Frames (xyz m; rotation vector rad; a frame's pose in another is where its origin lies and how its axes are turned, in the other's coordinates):
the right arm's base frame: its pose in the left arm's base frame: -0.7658 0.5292 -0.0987 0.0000 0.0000 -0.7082
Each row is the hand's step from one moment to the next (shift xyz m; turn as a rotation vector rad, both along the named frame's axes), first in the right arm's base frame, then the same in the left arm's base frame.
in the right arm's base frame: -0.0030 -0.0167 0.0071 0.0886 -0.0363 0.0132
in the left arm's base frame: -0.0131 -0.0107 0.0071 0.0437 -0.0852 0.0132
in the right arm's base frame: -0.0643 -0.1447 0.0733 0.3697 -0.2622 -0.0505
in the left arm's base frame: -0.1430 -0.0681 0.0733 0.1102 -0.4396 -0.0505
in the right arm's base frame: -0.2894 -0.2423 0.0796 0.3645 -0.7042 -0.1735
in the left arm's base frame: -0.3774 0.0042 0.0796 -0.1812 -0.7720 -0.1735
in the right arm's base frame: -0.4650 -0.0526 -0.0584 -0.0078 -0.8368 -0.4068
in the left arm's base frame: -0.3874 0.2625 -0.0584 -0.5502 -0.6305 -0.4068
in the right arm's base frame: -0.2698 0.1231 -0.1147 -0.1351 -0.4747 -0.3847
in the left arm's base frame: -0.1248 0.2690 -0.1147 -0.4114 -0.2727 -0.3847
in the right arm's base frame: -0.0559 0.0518 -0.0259 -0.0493 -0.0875 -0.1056
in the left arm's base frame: -0.0088 0.0757 -0.0259 -0.0944 -0.0344 -0.1056
